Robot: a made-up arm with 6 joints.
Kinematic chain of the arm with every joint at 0, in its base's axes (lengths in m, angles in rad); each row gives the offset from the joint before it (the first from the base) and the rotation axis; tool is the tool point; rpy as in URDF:
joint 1: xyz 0 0 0.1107 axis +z
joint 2: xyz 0 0 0 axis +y
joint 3: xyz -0.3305 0 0.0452 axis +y
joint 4: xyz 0.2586 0 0.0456 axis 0.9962 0 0.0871
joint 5: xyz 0 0 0 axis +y
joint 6: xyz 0.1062 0 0.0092 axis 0.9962 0 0.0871
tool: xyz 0 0 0 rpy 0 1.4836 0
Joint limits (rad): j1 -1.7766..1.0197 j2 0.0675..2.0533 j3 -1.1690..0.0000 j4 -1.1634..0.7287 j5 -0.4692..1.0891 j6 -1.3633..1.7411
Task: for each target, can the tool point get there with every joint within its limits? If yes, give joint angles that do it. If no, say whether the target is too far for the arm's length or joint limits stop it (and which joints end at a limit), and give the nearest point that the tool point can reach.
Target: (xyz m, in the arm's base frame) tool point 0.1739 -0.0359 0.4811
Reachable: yes | joints -0.2149 0.8633 -0.9283 -0.1689 -0.1119 -0.2220
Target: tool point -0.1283 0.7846 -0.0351
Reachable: no: too far | nearest point 0.1950 0.4017 0.1256 | short by 0.526 m
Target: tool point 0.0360 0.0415 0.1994
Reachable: yes | joints 0.7828 0.5669 -0.2693 0.0491 0.8847 -0.5898
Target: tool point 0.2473 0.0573 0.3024
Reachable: yes | joints 0.3794 1.2384 -0.8498 -0.5813 0.7149 -0.7505
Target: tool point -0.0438 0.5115 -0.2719
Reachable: no: joint limits stop it (at a limit: joint 1, joint 2, joint 4, joint 5) | nearest point 0.1234 0.2852 0.0420 | short by 0.422 m
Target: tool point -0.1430 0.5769 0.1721
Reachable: no: joint limits stop it (at a limit: joint 1, joint 3, joint 4, joint 5) | nearest point 0.1416 0.3507 0.1657 | short by 0.364 m
